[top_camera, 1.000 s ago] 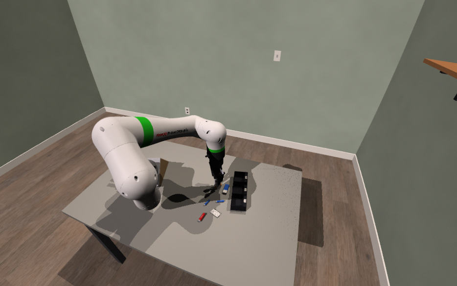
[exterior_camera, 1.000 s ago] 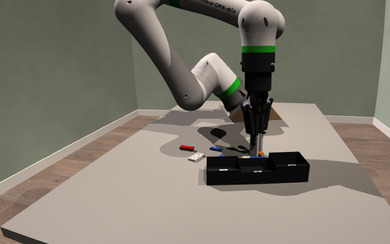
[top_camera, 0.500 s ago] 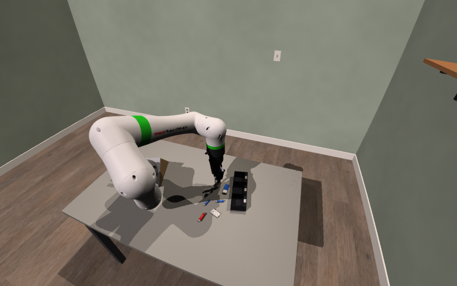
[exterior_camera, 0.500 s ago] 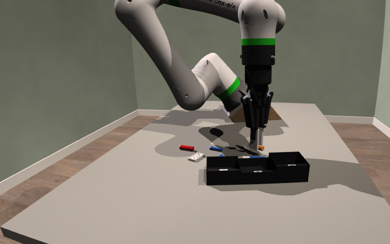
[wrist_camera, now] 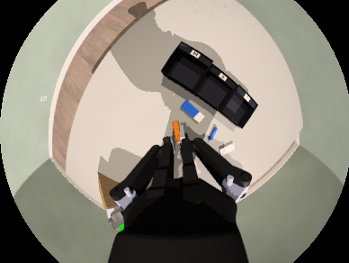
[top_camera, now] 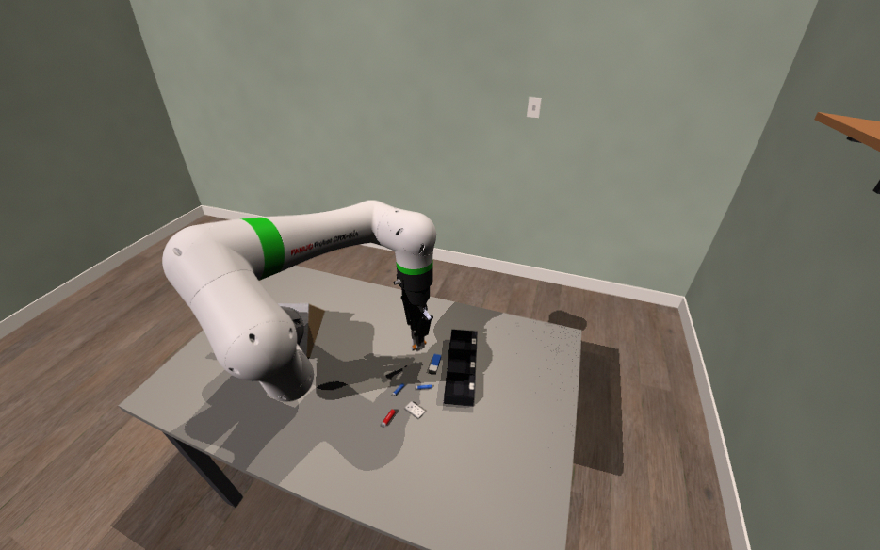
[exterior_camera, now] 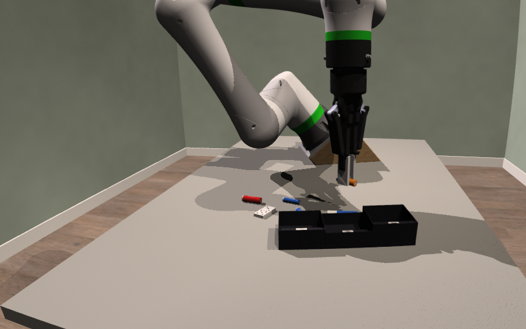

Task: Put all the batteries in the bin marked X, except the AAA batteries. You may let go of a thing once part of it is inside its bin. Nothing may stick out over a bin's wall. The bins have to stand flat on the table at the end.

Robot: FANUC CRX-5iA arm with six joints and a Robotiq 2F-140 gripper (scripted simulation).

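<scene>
My hand is 14 cm short of the bin and 7 cm above it. From my hand the other things lie so: white dotted tile (18 cm to the right, 9 cm below, 5 cm ahead); blue-and-white block battery (9 cm below, 5 cm ahead, 1 cm to the right); orange battery (3 cm below).
</scene>
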